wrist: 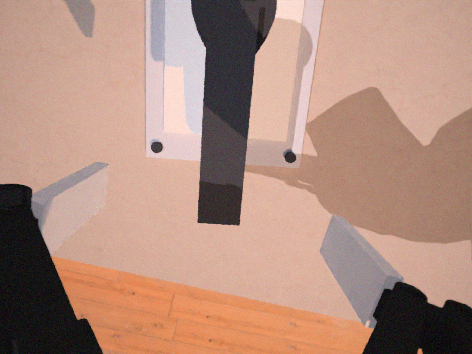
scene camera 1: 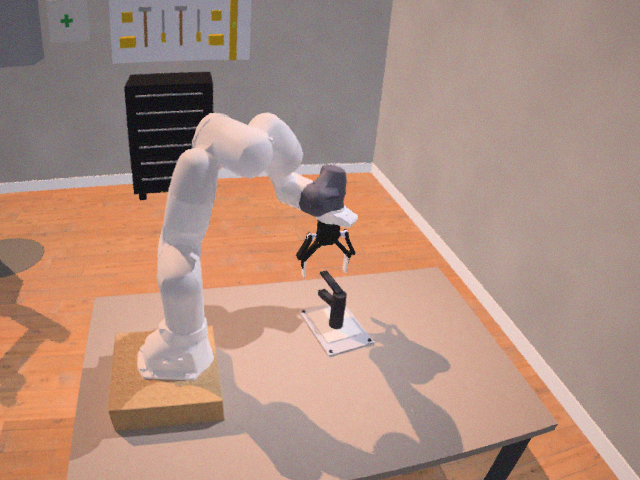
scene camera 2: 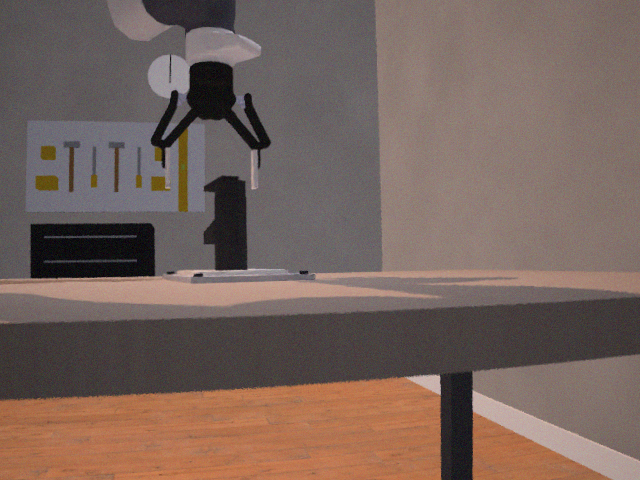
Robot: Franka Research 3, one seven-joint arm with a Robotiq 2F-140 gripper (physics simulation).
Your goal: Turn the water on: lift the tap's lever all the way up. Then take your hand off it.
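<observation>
The black tap point(scene camera 1: 337, 312) point(scene camera 2: 231, 232) stands upright on its white base plate point(scene camera 1: 333, 350) point(scene camera 2: 253, 277) point(wrist: 154, 100). Its flat black lever point(scene camera 1: 331, 282) point(wrist: 223, 135) slopes up and away from the top of the body, above the short spout point(scene camera 1: 325, 296) point(scene camera 2: 209, 235). My gripper point(scene camera 1: 324, 272) point(scene camera 2: 210, 187) point(wrist: 220, 210) is open and empty and points down. Its fingers stand wide apart around the lever's free end, one on each side in the wrist view, with visible gaps. The fingertips are about level with the lever's top in scene camera 2. No contact with the lever shows.
The tap's plate lies on the grey-brown table point(scene camera 1: 289, 403) point(scene camera 2: 310, 341). The arm's wooden base block point(scene camera 1: 168, 413) is to the left in scene camera 1. The table's far edge lies a little beyond the tap. A black drawer cabinet point(scene camera 1: 169, 82) point(scene camera 2: 93, 250) stands by the back wall.
</observation>
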